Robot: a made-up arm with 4 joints.
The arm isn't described. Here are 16 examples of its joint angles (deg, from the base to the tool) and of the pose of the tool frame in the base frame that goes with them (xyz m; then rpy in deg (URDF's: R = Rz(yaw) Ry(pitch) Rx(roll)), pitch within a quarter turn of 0, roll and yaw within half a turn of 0).
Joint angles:
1: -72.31 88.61 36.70 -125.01
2: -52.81 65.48 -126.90 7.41
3: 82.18 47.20 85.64 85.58
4: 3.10 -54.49 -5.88 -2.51
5: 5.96 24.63 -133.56 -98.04
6: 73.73 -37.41 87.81 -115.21
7: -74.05 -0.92 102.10 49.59
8: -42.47 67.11 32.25 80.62
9: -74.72 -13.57 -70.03 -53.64
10: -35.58 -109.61 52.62 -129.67
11: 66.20 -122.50 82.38 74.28
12: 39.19 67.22 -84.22 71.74
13: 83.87 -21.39 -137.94 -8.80
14: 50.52 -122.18 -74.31 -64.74
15: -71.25 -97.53 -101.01 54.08
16: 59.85 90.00 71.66 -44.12
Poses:
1: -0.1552 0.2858 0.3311 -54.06 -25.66 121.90
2: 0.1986 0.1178 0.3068 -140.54 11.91 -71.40
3: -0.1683 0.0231 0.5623 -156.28 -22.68 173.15
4: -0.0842 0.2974 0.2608 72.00 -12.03 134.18
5: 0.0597 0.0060 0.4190 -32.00 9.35 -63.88
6: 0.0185 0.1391 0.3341 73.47 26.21 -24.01
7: -0.0876 0.1272 -0.0148 86.41 17.93 157.80
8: -0.3111 0.2069 0.1976 64.83 -40.27 177.73
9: -0.0786 -0.0337 0.3864 -23.92 11.89 -79.99
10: -0.0487 0.1150 0.4473 -153.29 -61.29 0.39
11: 0.0102 0.1945 0.6050 -118.59 -1.98 -26.90
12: 0.1119 0.2629 0.1260 83.24 -8.12 42.95
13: -0.1298 0.4699 0.4305 31.88 -61.02 -177.59
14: -0.3134 0.1718 0.2977 127.85 -23.70 -160.21
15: -0.3494 0.0665 0.4661 -115.26 6.52 155.85
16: -0.1865 0.2243 0.3994 -65.05 44.62 123.63
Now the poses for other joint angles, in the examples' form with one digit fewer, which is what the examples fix.
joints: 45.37 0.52 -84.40 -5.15
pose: -0.034 0.413 0.401 85.0 -68.1 114.8
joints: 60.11 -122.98 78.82 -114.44
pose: -0.041 0.290 0.387 79.2 -0.6 62.0
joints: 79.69 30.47 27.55 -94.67
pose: -0.054 0.176 0.221 139.3 60.0 -22.6
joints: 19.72 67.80 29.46 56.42
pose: -0.312 0.138 0.274 154.2 -20.6 123.1
